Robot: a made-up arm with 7 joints.
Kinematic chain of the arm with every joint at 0, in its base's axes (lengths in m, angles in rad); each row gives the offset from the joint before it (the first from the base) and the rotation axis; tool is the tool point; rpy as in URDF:
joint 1: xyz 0 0 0.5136 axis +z
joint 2: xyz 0 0 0 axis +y
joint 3: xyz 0 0 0.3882 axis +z
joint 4: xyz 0.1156 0 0 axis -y
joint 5: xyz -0.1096 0 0.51 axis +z
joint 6: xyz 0 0 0 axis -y
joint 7: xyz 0.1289 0 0 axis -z
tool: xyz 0 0 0 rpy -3.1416 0 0
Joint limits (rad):
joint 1: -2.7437..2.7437
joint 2: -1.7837..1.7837
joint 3: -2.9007..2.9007
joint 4: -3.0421..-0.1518
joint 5: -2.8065..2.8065
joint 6: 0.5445..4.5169
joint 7: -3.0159..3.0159
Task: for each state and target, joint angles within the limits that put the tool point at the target. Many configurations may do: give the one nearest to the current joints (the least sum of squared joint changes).
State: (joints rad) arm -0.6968 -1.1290 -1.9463 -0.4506 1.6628 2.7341 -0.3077
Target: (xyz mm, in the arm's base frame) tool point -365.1 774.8 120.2
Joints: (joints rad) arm -1.2267 -1.7837 -2.1414 -0.3033 1.6721 3.0387 -0.3077
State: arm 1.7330 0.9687 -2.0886 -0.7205 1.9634 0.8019 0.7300
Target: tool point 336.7 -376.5 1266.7
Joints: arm 1.3053 0.4410 -2.6283 -1.5010 1.8379 0.7718 0.7300
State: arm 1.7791 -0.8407 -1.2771 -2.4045 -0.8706 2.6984 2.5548
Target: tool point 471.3 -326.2 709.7
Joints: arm 0.9594 -1.1225 -1.4370 -2.4788 -0.9135 2.9506 2.5548
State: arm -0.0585 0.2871 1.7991 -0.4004 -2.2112 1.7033 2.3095
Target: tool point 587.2 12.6 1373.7
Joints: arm -0.1800 0.6233 1.7664 -0.1672 -2.2121 1.6802 2.3095
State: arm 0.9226 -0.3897 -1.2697 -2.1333 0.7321 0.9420 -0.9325
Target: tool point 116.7 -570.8 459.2
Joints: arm 0.3797 -0.3747 -1.8491 -2.3595 0.6504 0.9396 -0.9325
